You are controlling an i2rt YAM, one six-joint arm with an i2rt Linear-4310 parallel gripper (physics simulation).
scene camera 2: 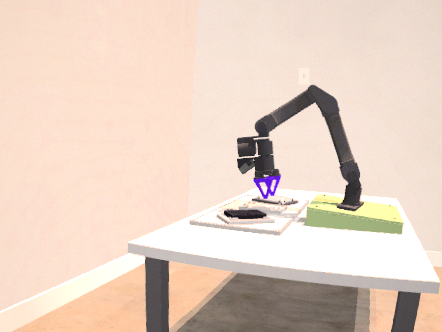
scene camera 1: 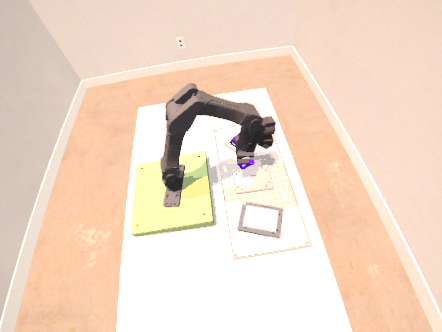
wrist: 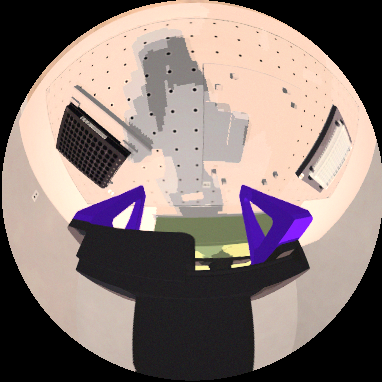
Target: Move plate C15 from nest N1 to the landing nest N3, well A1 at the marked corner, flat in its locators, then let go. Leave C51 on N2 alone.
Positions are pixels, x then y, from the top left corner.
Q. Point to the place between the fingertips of my gripper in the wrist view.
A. At 191, 189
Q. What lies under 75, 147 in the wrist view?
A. A black perforated plate.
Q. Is my gripper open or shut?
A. Open.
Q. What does my gripper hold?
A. Nothing.
